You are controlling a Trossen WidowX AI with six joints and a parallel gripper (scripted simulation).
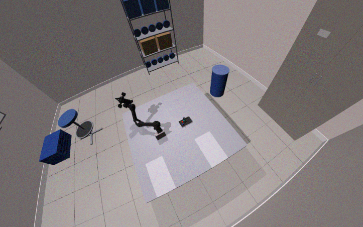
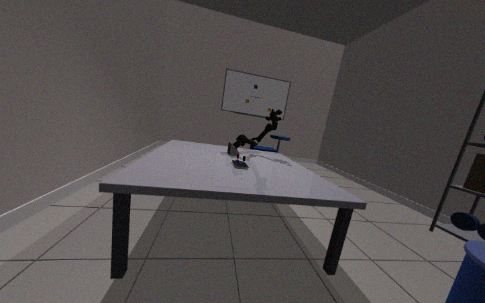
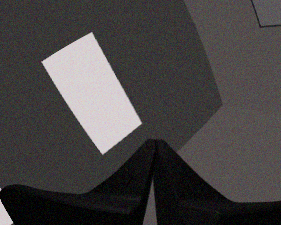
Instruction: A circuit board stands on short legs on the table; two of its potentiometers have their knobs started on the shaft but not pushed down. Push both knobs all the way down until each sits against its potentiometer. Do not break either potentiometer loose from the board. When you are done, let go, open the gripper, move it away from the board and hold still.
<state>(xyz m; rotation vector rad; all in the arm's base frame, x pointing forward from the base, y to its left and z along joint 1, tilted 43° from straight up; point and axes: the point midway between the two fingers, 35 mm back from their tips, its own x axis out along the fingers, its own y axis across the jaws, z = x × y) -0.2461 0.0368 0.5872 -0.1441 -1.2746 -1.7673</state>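
My gripper tip is now 580 mm short of the red knob, 460 mm to the left of it and 450 mm above it. From my gripper tip the other things lie so: black knob: 630 mm ahead, 450 mm below, 420 mm to the right; teal potentiometer: 620 mm ahead, 460 mm below, 420 mm to the right.
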